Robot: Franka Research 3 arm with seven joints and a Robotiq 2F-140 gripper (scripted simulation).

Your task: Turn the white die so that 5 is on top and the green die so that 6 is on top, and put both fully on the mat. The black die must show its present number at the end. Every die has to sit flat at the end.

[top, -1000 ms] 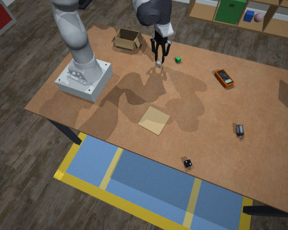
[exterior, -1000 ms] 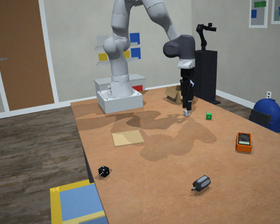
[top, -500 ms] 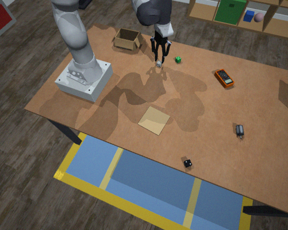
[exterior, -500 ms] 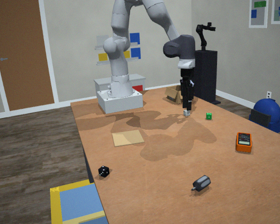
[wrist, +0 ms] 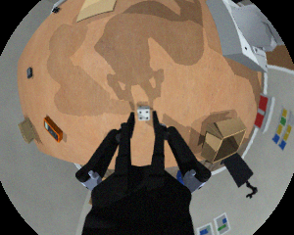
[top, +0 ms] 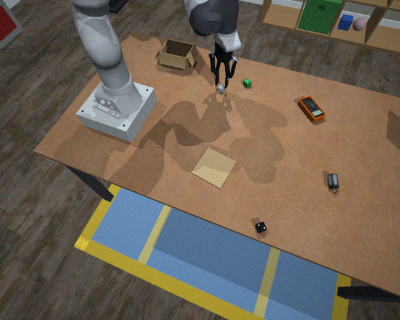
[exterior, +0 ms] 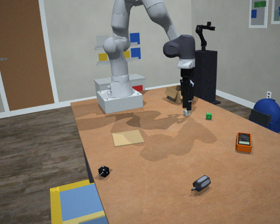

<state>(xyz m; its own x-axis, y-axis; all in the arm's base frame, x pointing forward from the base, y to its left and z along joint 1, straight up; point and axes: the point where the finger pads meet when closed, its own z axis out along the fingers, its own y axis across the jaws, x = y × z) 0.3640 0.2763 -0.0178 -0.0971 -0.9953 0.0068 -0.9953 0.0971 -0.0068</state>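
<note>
My gripper is now 6 cm above the white die. From my hand the other things lie so: tan mat 10 cm ahead, 42 cm to the right, 7 cm below; green die 11 cm ahead, 8 cm to the left, 6 cm below; cardboard box 28 cm behind, 13 cm to the left, 3 cm below.
</note>
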